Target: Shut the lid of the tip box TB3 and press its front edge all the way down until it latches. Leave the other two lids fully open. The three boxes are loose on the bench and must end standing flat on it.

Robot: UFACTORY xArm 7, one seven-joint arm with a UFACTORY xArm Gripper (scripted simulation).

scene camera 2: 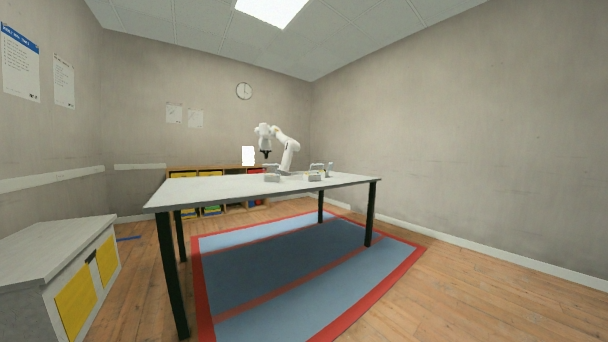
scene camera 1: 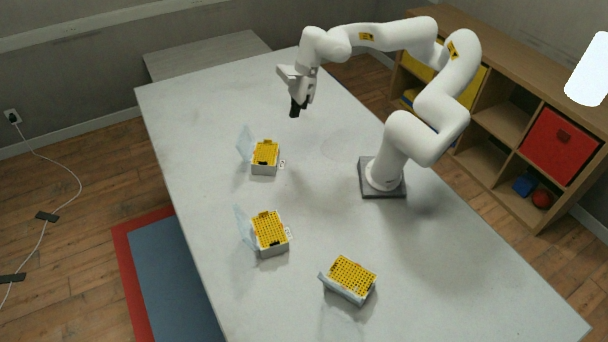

Path:
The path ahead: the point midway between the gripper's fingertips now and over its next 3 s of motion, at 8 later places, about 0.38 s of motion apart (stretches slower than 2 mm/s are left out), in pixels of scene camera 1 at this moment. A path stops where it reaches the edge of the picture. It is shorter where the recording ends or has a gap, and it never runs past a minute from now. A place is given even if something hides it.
My gripper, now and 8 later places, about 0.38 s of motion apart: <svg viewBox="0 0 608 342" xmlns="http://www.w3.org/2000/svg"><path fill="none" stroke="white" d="M293 116L281 117L266 117L251 119L237 120L225 121L222 121L223 124L224 129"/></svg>

